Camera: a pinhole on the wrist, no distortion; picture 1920 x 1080 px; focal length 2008.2 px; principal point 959.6 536.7 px. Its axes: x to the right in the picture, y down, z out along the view. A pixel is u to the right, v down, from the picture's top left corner.
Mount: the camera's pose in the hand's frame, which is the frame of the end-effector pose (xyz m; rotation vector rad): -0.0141 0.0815 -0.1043 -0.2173 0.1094 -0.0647
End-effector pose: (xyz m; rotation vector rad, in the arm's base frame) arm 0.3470 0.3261 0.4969 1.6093 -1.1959 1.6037
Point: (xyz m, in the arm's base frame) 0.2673 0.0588 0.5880
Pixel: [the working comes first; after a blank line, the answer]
In the camera's frame: 0.1276 0.0313 0.3192

1762.3 733.8
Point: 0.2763 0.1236 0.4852
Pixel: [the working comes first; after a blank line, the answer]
In the camera's frame: 0.0199 0.0181 0.2637

1110.9 674.8
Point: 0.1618 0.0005 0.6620
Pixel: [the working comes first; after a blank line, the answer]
In the camera's frame: 0.2156 0.1390 0.3451

outside the picture
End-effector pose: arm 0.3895 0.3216 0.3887 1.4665 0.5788 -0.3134
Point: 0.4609 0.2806 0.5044
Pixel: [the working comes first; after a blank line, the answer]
In the camera's frame: -0.0156 0.0143 0.1639

768.3 712.0
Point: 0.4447 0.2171 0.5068
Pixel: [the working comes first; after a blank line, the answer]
In the camera's frame: -0.0444 -0.0125 0.2163

547.2 420.4
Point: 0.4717 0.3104 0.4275
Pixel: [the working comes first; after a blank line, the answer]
In the camera's frame: 0.0461 -0.0312 0.1316

1663.1 61.1
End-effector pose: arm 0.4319 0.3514 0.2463 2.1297 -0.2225 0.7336
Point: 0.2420 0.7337 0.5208
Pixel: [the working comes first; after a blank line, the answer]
In the camera's frame: 0.0999 0.0330 -0.3953

behind the camera
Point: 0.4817 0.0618 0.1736
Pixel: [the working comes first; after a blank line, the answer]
In the camera's frame: -0.0567 -0.0555 0.3774

658.0 241.4
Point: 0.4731 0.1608 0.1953
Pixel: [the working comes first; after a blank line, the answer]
In the camera's frame: -0.0291 -0.0774 0.2820

outside the picture
